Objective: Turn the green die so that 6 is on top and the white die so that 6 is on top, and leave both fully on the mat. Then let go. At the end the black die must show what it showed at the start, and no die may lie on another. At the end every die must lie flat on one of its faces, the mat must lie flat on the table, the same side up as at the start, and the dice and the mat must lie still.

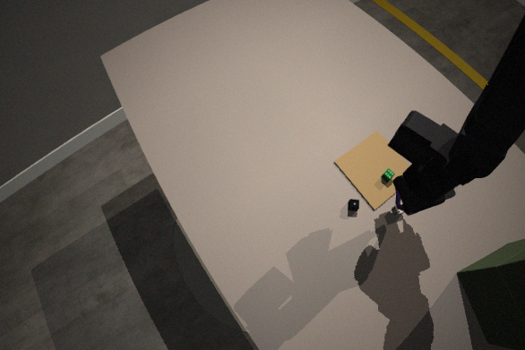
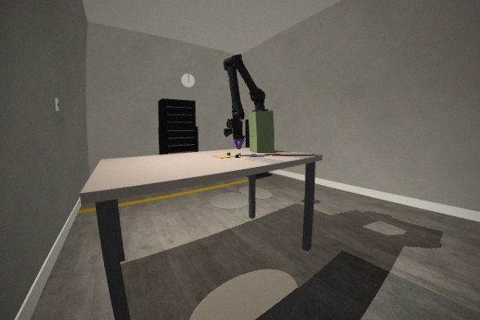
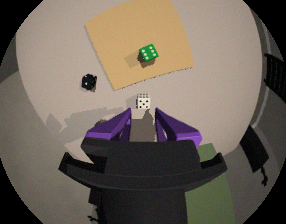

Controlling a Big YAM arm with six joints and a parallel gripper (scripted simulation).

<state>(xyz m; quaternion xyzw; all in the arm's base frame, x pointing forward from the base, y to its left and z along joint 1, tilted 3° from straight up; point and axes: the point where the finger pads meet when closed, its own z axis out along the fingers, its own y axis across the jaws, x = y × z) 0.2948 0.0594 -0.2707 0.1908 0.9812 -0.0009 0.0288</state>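
My gripper is now 50 mm above the white die. Round my hand: black die: 70 mm to the left, 70 mm ahead, 50 mm below; tan mat: 100 mm ahead, 50 mm below, 30 mm to the right; green die: 70 mm ahead, 40 mm below, 30 mm to the right.
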